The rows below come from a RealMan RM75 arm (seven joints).
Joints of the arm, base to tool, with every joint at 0 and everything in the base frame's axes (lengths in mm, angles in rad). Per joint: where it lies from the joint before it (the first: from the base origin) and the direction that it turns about. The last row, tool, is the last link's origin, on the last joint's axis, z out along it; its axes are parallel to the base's.
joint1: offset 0.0 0.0 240.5 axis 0 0 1
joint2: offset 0.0 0.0 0.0 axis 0 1 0
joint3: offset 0.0 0.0 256.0 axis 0 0 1
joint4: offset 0.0 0.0 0.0 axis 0 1 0
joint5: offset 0.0 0.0 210.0 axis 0 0 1
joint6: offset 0.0 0.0 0.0 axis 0 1 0
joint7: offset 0.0 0.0 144.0 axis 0 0 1
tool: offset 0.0 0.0 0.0
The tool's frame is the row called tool.
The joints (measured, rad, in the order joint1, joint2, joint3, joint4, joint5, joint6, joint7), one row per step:
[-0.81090 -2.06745 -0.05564 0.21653 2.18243 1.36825 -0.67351]
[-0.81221 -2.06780 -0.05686 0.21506 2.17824 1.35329 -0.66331]
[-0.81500 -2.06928 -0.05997 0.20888 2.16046 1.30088 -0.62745]
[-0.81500 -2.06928 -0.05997 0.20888 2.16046 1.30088 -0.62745]
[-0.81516 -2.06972 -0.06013 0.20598 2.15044 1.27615 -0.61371]
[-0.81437 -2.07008 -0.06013 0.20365 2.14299 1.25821 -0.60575]
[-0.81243 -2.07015 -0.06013 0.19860 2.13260 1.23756 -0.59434]
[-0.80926 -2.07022 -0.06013 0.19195 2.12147 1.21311 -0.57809]
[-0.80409 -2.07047 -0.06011 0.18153 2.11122 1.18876 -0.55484]
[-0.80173 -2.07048 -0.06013 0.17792 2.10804 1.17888 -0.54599]
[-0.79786 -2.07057 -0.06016 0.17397 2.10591 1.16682 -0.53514]
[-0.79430 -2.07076 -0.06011 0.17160 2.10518 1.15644 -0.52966]
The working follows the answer.
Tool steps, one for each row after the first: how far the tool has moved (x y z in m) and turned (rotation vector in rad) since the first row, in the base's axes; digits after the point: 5 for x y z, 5 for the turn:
[-0.00089 0.00169 -0.00021 0.01114 0.00942 0.00689]
[-0.00459 0.00708 -0.00098 0.04926 0.04085 0.03352]
[-0.00459 0.00708 -0.00098 0.04926 0.04085 0.03352]
[-0.00686 0.00936 -0.00115 0.06524 0.05388 0.04913]
[-0.00887 0.01075 -0.00132 0.07531 0.06194 0.06256]
[-0.01140 0.01202 -0.00168 0.08740 0.07018 0.07844]
[-0.01477 0.01311 -0.00239 0.10132 0.08239 0.09637]
[-0.01857 0.01316 -0.00416 0.11453 0.09763 0.11205]
[-0.02033 0.01310 -0.00481 0.11931 0.10470 0.11870]
[-0.02297 0.01266 -0.00574 0.12416 0.11497 0.12712]
[-0.02545 0.01221 -0.00648 0.12628 0.12268 0.13626]

Tool pose at each row, in the base's axes (x y z in m, rotation vector in rad; rounded; the steps above come from the unrounded poses):
[-0.21523 0.39612 -0.01970 -2.30694 -0.15960 -0.89297]
[-0.21611 0.39782 -0.01991 -2.29864 -0.15806 -0.87730]
[-0.21982 0.40320 -0.02068 -2.26855 -0.15658 -0.82351]
[-0.21982 0.40320 -0.02068 -2.26855 -0.15658 -0.82351]
[-0.22208 0.40549 -0.02085 -2.25441 -0.16096 -0.79911]
[-0.22409 0.40687 -0.02102 -2.24432 -0.16776 -0.78223]
[-0.22663 0.40815 -0.02138 -2.23164 -0.17619 -0.76379]
[-0.23000 0.40923 -0.02209 -2.21800 -0.18424 -0.73971]
[-0.23379 0.40929 -0.02386 -2.20661 -0.18882 -0.71343]
[-0.23556 0.40922 -0.02452 -2.20270 -0.19088 -0.70172]
[-0.23820 0.40879 -0.02544 -2.19923 -0.19349 -0.68551]
[-0.24068 0.40833 -0.02618 -2.19710 -0.19921 -0.67210]

